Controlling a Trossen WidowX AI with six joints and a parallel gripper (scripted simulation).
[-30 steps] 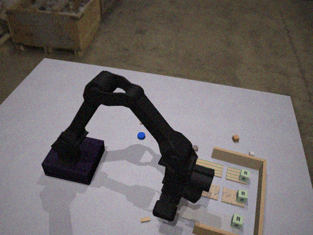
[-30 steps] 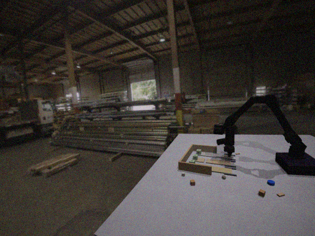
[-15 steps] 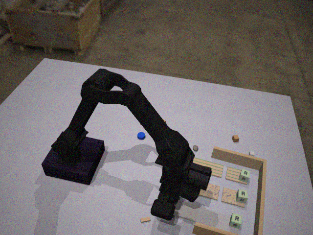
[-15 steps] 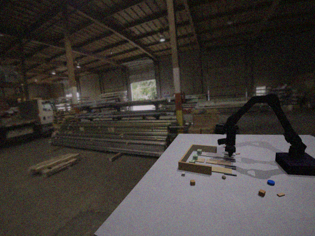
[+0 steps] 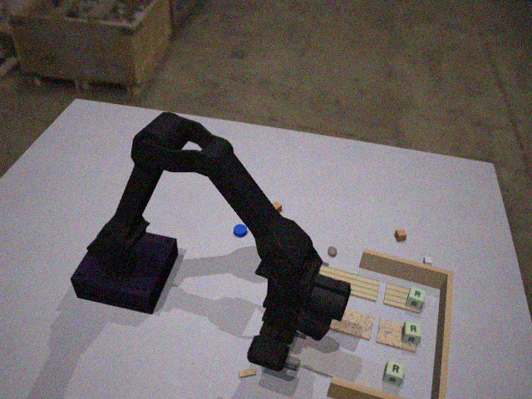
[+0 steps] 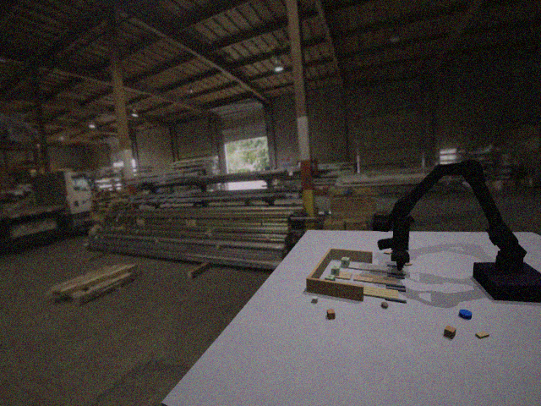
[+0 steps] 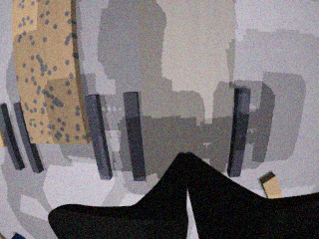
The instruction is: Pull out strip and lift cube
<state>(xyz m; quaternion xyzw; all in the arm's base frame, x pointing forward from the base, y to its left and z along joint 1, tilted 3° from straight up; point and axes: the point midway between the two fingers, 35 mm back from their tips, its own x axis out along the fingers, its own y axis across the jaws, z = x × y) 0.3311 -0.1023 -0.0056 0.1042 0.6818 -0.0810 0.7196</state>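
Right now my gripper tip is 6 cm to the left of the wood chip and 5 cm past it. Also, from my gripper tip: blue disc 28 cm to the left, 11 cm behind; then grey pebble 25 cm to the left, 10 cm ahead; then white cube 32 cm ahead, 24 cm to the left.
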